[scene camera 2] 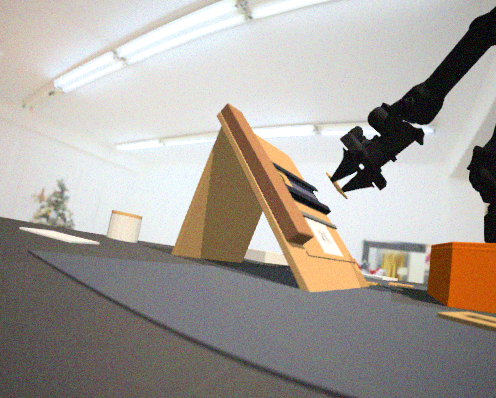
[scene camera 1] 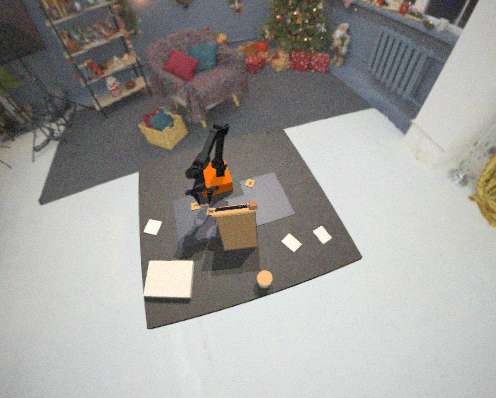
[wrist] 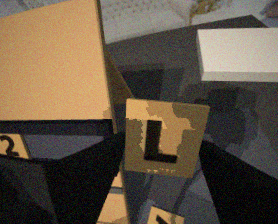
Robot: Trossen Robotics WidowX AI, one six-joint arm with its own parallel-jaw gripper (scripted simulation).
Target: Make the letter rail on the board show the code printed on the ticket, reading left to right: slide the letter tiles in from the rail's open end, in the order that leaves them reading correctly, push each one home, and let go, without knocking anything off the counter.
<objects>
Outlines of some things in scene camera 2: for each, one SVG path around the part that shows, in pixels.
The gripper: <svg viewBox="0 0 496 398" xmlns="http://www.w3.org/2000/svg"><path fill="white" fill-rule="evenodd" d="M356 126L342 138L339 138L348 150L346 151L343 147L343 159L330 180L332 182L339 181L356 173L341 188L343 192L361 188L375 188L372 183L378 187L379 191L382 191L387 185L387 180L381 174L381 167L390 160L393 163L397 160L395 157L398 155L397 148L384 134L380 137L375 134L374 138L368 140L363 136L362 127Z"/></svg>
A small cylinder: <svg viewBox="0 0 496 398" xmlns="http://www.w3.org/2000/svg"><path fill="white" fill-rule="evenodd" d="M112 210L106 237L137 243L141 230L142 216Z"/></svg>
</objects>
